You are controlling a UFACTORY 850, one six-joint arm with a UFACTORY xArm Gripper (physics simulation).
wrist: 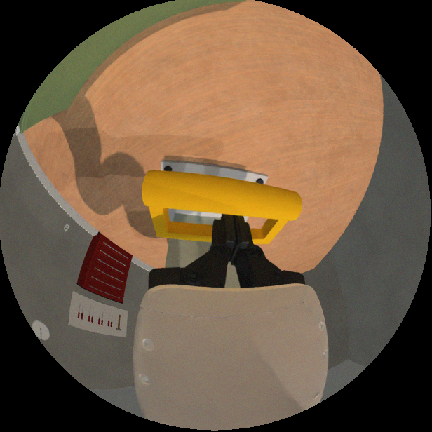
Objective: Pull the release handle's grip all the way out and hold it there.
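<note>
The release handle's yellow grip (220, 194) shows mid-frame in the wrist view as a thick bar with a frame and an opening below it. A grey metal plate (215, 169) with two dark bolt holes shows partly behind the bar. My gripper (228, 218) is shut with nothing between its fingers. The closed fingertips are at the opening of the yellow frame, against or just under the bar's lower edge; the bar hides their very ends, so contact is unclear.
The wooden table top (240, 90) spreads around the handle, with the arm's shadow on its left. Beyond its edge at lower left are a red cabinet (106, 267) and a white tool board (98, 314). Grey walls and a green area (80, 65) lie beyond.
</note>
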